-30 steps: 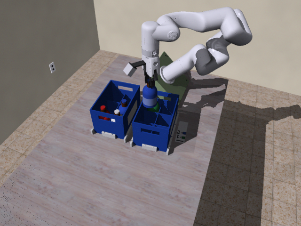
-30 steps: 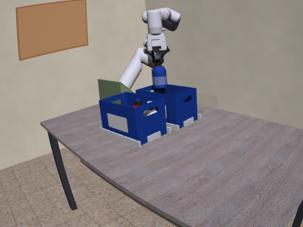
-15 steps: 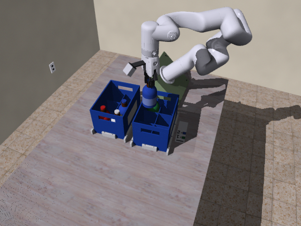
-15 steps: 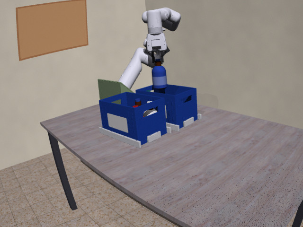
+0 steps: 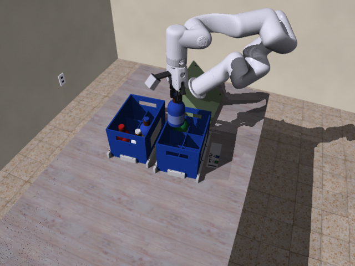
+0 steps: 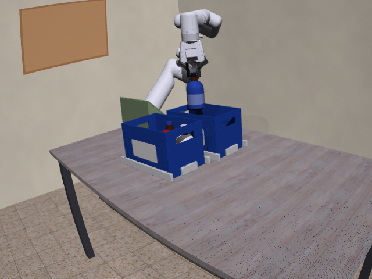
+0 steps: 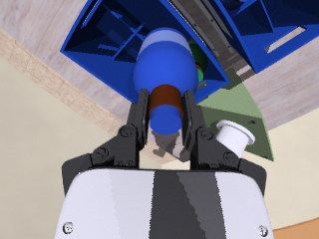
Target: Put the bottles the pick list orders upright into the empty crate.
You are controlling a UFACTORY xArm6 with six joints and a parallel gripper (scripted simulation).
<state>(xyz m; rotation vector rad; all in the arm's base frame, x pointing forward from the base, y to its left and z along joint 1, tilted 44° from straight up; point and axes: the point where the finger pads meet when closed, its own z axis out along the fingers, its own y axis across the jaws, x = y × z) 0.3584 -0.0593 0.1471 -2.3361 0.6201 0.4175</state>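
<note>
Right now my hand is 9 cm past the green-labelled bottle, 2 cm to the left of it and 25 cm above it. The rest, counted from my hand: white-labelled bottle (10 cm ahead, 13 cm to the right, 25 cm below); then blue-labelled bottle (2 cm ahead, 15 cm to the right, 25 cm below); then red-label bottle (12 cm ahead, 21 cm to the right, 25 cm below).
</note>
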